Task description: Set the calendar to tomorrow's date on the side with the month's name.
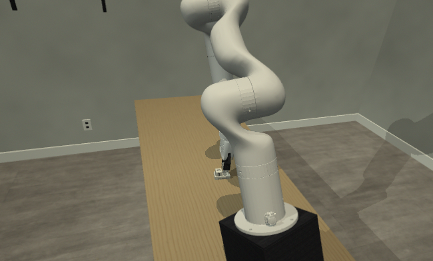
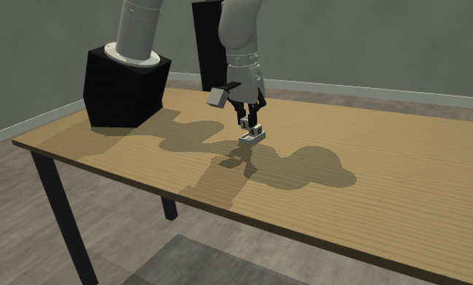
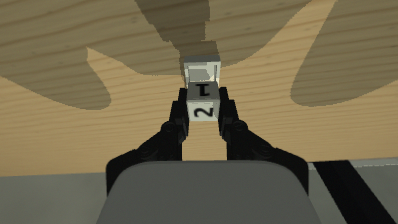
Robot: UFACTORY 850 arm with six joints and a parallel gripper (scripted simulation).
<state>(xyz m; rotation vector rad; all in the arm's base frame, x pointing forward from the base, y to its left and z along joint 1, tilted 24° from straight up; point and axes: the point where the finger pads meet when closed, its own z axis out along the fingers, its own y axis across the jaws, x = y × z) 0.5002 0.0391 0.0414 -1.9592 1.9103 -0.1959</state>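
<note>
The small calendar tray lies 70 mm below my hand and 20 mm to the left of it.
</note>
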